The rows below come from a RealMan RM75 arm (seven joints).
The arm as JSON. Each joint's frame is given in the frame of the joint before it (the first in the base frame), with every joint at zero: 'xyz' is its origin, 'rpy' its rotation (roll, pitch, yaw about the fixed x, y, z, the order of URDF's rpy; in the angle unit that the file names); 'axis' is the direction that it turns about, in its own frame. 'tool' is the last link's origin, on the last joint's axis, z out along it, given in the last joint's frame.
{
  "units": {
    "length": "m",
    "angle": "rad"
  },
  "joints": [
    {
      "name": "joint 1",
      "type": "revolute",
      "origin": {
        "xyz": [
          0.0,
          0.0,
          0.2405
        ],
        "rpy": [
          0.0,
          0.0,
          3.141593
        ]
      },
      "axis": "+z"
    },
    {
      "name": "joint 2",
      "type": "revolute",
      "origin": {
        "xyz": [
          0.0,
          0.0,
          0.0
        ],
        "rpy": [
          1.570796,
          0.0,
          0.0
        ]
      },
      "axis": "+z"
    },
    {
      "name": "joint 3",
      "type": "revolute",
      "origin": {
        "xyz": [
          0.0,
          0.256,
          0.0
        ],
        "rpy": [
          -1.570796,
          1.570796,
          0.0
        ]
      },
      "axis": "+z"
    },
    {
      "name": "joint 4",
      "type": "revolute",
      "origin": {
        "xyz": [
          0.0,
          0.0,
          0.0
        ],
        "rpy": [
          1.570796,
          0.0,
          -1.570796
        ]
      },
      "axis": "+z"
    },
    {
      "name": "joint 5",
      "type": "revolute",
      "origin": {
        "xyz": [
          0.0,
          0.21,
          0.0
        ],
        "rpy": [
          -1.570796,
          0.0,
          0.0
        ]
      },
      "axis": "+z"
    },
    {
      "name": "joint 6",
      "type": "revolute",
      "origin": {
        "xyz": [
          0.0,
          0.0,
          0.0
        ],
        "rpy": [
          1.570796,
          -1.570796,
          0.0
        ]
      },
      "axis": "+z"
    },
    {
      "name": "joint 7",
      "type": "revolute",
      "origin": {
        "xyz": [
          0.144,
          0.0,
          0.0
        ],
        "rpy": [
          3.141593,
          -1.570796,
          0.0
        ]
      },
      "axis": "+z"
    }
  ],
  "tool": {
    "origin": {
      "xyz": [
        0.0,
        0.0,
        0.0
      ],
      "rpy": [
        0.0,
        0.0,
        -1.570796
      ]
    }
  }
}
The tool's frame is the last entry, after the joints.
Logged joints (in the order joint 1, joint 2, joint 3, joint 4, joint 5, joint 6, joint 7), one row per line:
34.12 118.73 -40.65 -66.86 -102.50 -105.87 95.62
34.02 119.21 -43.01 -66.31 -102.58 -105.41 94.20
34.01 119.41 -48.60 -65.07 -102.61 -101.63 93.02
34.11 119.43 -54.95 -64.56 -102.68 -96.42 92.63
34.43 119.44 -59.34 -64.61 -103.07 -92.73 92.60
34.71 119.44 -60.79 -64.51 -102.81 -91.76 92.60
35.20 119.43 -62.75 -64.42 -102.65 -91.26 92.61
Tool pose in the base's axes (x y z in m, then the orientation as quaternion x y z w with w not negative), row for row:
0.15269 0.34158 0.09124 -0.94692 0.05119 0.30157 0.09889
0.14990 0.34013 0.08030 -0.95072 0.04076 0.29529 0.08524
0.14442 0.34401 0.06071 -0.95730 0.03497 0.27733 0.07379
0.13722 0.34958 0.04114 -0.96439 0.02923 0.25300 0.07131
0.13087 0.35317 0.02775 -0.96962 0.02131 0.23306 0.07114
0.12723 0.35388 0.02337 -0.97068 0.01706 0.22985 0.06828
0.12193 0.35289 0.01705 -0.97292 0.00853 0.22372 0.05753
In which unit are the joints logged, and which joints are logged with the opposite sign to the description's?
The joints are logged in degrees. Opposite sign: none.
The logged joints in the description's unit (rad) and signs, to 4 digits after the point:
0.5955 2.0722 -0.7095 -1.1669 -1.7890 -1.8478 1.6689
0.5938 2.0806 -0.7507 -1.1573 -1.7904 -1.8398 1.6441
0.5936 2.0841 -0.8482 -1.1357 -1.7909 -1.7738 1.6235
0.5953 2.0844 -0.9591 -1.1268 -1.7921 -1.6828 1.6167
0.6009 2.0846 -1.0357 -1.1277 -1.7989 -1.6184 1.6162
0.6058 2.0846 -1.0610 -1.1259 -1.7944 -1.6015 1.6162
0.6144 2.0844 -1.0952 -1.1243 -1.7916 -1.5928 1.6163

